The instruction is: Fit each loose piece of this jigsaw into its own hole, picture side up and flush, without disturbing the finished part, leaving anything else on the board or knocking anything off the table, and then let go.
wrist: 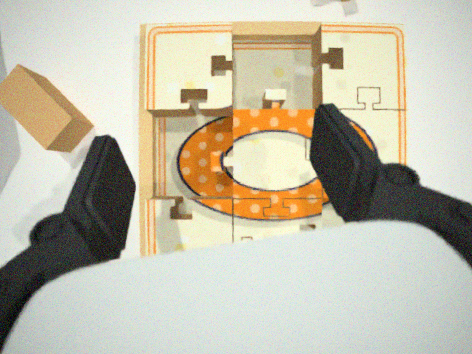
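Observation:
The jigsaw board (146,175) lies below my gripper, with a wooden rim and an orange dotted ring on cream pieces. A recessed hole (272,62) shows at its top middle, with a grey printed floor. Another recessed hole (167,137) shows at its left middle, with part of the ring on its sunken floor. My gripper (219,146) is open and empty above the board. Its left finger shows left of the board, and its right finger covers part of the right side. The board's lower part is hidden by the gripper body. Part of a brown and grey piece (345,5) shows at the top edge, cut off.
A plain tan wooden block (37,110) lies on the white table left of the board, just beyond the left fingertip. A grey shadowed area runs along the left edge of the view. The pale gripper body fills the lower part of the view.

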